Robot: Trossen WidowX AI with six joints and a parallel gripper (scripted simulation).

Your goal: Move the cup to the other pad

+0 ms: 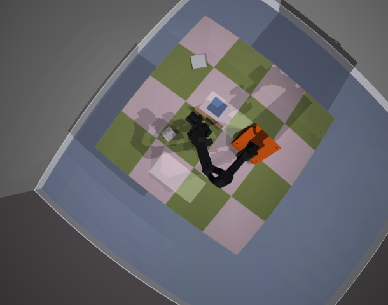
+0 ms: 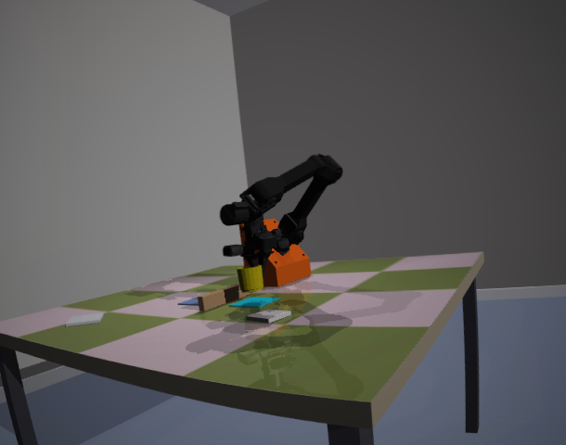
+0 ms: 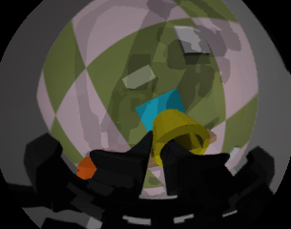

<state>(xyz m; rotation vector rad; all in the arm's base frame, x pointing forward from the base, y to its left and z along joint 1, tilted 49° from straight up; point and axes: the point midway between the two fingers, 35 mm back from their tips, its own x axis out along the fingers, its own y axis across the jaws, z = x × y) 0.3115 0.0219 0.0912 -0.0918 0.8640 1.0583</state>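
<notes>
The cyan pad lies 2 cm ahead of my gripper tip, 2 cm to the right of it and 8 cm below it. Also, from my gripper tip: yellow cup: 2 cm ahead, 2 cm to the right; blue pad: 22 cm to the right, 8 cm below; wooden bar: 1 cm ahead, 12 cm to the right, 6 cm below.
</notes>
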